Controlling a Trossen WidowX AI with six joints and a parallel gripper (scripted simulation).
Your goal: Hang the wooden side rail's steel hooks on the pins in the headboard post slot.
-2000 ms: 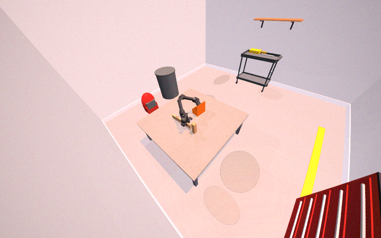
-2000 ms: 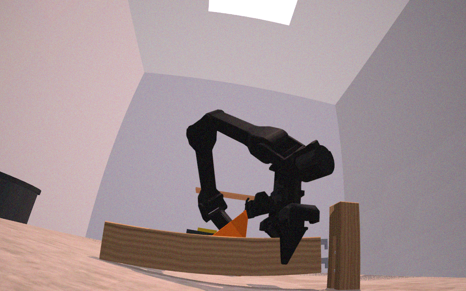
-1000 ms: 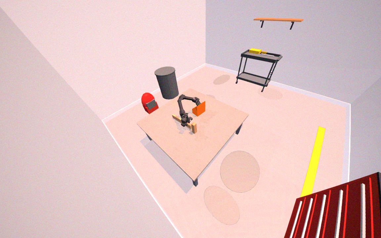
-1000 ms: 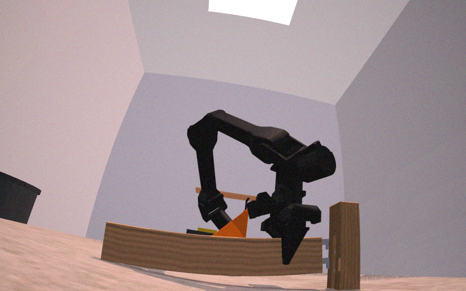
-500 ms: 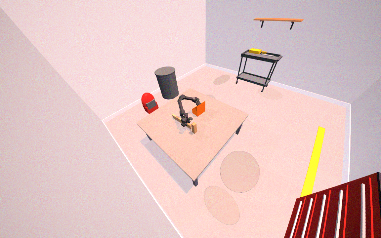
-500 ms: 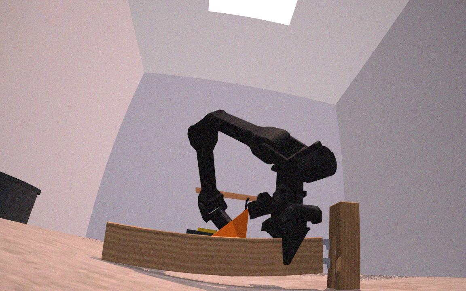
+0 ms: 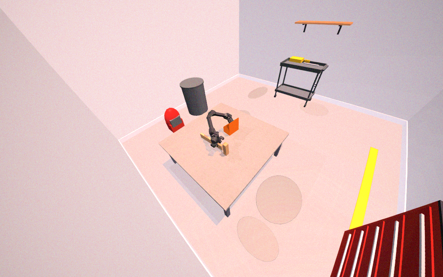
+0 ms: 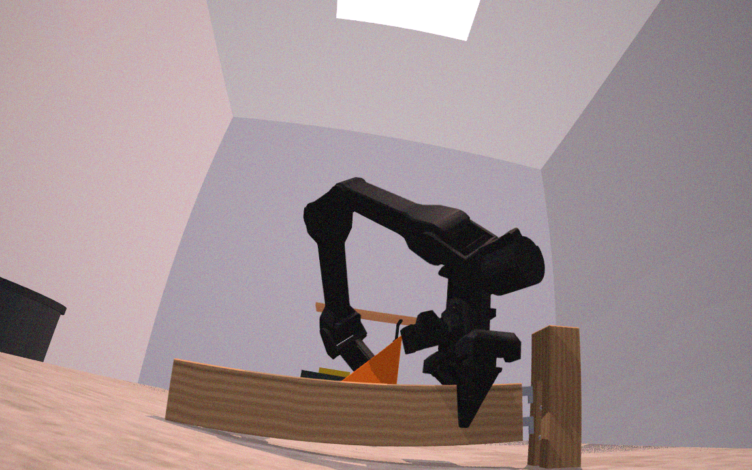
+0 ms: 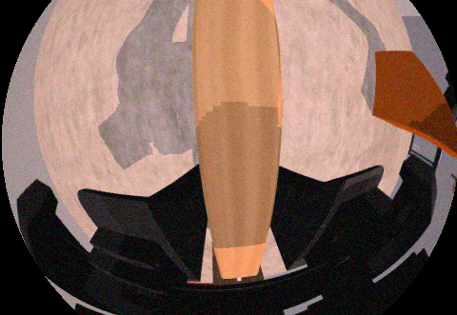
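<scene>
My gripper tip is now 130 mm to the right of the headboard post, 40 mm below it and 20 mm past it.
</scene>
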